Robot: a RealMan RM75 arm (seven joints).
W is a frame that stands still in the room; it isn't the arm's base.
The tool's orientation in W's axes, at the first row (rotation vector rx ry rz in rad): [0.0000 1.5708 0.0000]
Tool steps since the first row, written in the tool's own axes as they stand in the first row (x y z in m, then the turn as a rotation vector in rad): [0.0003 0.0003 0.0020 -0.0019 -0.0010 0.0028]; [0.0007 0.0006 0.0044 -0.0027 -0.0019 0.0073]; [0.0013 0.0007 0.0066 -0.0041 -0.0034 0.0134]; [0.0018 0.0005 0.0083 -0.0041 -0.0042 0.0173]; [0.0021 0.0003 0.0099 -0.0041 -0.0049 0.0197]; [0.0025 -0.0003 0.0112 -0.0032 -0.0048 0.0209]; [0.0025 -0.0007 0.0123 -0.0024 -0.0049 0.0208]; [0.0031 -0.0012 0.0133 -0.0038 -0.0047 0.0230]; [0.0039 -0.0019 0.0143 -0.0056 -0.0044 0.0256]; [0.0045 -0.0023 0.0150 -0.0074 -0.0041 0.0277]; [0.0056 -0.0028 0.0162 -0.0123 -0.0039 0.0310]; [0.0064 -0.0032 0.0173 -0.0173 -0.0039 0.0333]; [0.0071 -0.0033 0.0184 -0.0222 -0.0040 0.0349]
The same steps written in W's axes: [0.0020 0.0003 -0.0003 0.0028 -0.0010 0.0019]; [0.0044 0.0006 -0.0007 0.0073 -0.0019 0.0027]; [0.0066 0.0007 -0.0013 0.0134 -0.0034 0.0041]; [0.0083 0.0005 -0.0018 0.0173 -0.0042 0.0041]; [0.0099 0.0003 -0.0021 0.0197 -0.0049 0.0041]; [0.0112 -0.0003 -0.0025 0.0209 -0.0048 0.0032]; [0.0123 -0.0007 -0.0025 0.0208 -0.0049 0.0024]; [0.0133 -0.0012 -0.0031 0.0230 -0.0047 0.0038]; [0.0143 -0.0019 -0.0039 0.0256 -0.0044 0.0056]; [0.0150 -0.0023 -0.0045 0.0277 -0.0041 0.0074]; [0.0162 -0.0028 -0.0056 0.0310 -0.0039 0.0123]; [0.0173 -0.0032 -0.0064 0.0333 -0.0039 0.0173]; [0.0184 -0.0033 -0.0071 0.0349 -0.0040 0.0222]
